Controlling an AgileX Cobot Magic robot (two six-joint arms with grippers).
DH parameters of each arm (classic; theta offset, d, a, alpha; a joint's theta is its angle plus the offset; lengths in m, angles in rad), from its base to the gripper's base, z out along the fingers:
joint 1: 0 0.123 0 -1.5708
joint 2: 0.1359 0 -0.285 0
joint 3: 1.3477 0 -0.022 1.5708
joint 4: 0 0.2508 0 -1.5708
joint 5: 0 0 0.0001 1.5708
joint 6: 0 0.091 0 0
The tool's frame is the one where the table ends.
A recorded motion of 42 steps. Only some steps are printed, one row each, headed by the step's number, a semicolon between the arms.
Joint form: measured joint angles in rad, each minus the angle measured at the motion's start. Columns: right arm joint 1, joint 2, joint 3, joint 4, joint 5, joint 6; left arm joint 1, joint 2, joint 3, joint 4, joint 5, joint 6.
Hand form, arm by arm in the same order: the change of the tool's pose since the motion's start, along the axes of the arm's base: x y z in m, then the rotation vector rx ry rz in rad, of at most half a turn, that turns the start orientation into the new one. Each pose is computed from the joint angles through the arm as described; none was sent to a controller.
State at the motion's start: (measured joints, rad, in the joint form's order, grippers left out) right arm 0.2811 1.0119 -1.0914 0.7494 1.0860 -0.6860; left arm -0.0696 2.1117 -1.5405 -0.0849 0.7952 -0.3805
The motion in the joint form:
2: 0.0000 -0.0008 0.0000 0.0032 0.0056 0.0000; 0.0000 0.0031 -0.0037 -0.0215 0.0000 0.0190
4: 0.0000 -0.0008 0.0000 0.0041 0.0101 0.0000; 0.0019 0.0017 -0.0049 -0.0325 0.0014 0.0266
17: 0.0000 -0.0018 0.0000 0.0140 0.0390 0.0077; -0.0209 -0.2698 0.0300 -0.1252 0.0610 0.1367
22: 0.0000 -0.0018 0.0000 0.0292 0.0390 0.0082; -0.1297 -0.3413 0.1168 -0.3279 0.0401 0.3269
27: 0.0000 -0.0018 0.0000 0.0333 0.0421 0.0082; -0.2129 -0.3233 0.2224 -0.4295 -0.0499 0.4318
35: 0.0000 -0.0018 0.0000 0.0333 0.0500 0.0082; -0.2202 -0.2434 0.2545 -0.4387 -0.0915 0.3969
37: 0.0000 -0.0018 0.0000 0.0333 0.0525 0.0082; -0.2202 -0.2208 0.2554 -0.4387 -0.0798 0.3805
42: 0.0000 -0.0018 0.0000 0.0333 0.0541 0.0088; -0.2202 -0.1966 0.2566 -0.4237 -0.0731 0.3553
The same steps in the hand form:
2: -0.0007 0.0002 0.0001 0.0015 0.0039 0.0043; 0.0008 -0.0014 -0.0003 -0.0136 -0.0009 -0.0081
4: -0.0011 0.0002 -0.0001 0.0010 0.0071 0.0075; 0.0009 -0.0013 0.0007 -0.0213 -0.0023 -0.0085
17: -0.0039 0.0009 -0.0006 0.0044 0.0338 0.0244; -0.0354 -0.0148 0.1048 -0.0842 -0.1880 -0.1107
22: -0.0043 0.0017 0.0003 0.0189 0.0382 0.0269; -0.0635 -0.0669 0.1126 -0.2144 -0.2172 -0.3157
27: -0.0047 0.0019 0.0004 0.0219 0.0413 0.0297; -0.0777 -0.0996 0.0812 -0.2593 -0.1943 -0.4092
35: -0.0053 0.0020 0.0001 0.0194 0.0465 0.0351; -0.0725 -0.1031 0.0430 -0.2615 -0.1115 -0.3538
37: -0.0055 0.0020 0.0000 0.0186 0.0482 0.0368; -0.0720 -0.1037 0.0337 -0.2656 -0.0729 -0.3396
42: -0.0057 0.0020 -0.0001 0.0183 0.0497 0.0376; -0.0713 -0.1033 0.0235 -0.2581 -0.0355 -0.3234

